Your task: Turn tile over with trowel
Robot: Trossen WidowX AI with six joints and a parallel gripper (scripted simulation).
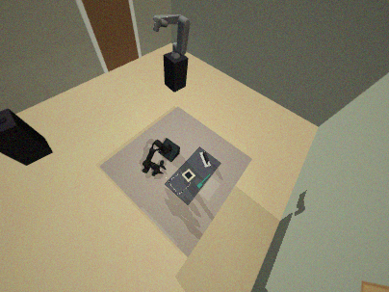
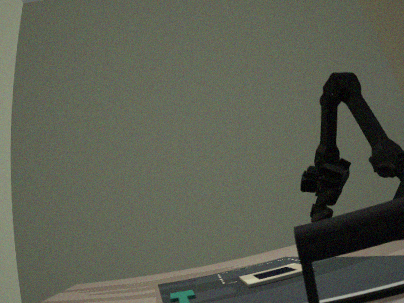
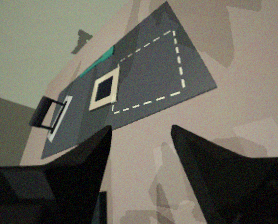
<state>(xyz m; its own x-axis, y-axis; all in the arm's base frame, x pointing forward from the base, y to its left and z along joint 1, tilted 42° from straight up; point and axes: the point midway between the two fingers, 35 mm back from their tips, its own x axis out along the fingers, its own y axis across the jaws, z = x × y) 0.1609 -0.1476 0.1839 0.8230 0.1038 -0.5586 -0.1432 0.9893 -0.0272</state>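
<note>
Now: gripper tip 20 cm to the right of the tile, 18 cm short of it and 9 cm above it. Round my gripper tip: dark mat 27 cm to the left, 20 cm ahead, 12 cm below.
</note>
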